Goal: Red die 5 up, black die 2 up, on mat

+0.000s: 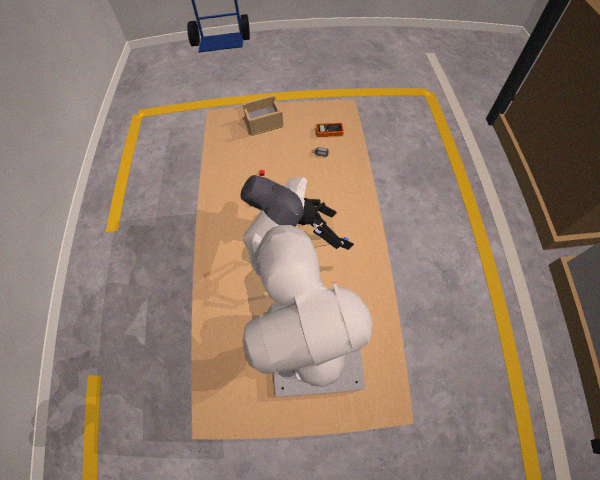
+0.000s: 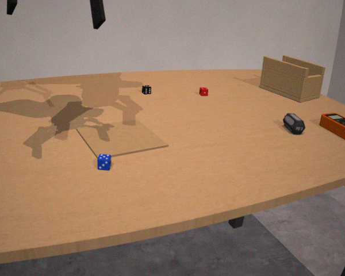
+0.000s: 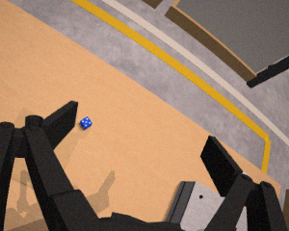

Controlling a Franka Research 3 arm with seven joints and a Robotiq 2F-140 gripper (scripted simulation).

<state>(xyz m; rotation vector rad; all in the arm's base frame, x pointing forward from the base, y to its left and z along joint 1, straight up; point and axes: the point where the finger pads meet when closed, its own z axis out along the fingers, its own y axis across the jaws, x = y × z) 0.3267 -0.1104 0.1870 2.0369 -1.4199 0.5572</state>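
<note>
Now: the blue die 24 cm below my hand, 7 cm ahead of it and 5 cm to the right of it. The rest, counted from my hand: red die (43 cm ahead, 29 cm to the left, 24 cm below); then thin tan mat (25 cm below, 12 cm ahead, 6 cm to the left); then black die (33 cm to the left, 27 cm ahead, 24 cm below).
</note>
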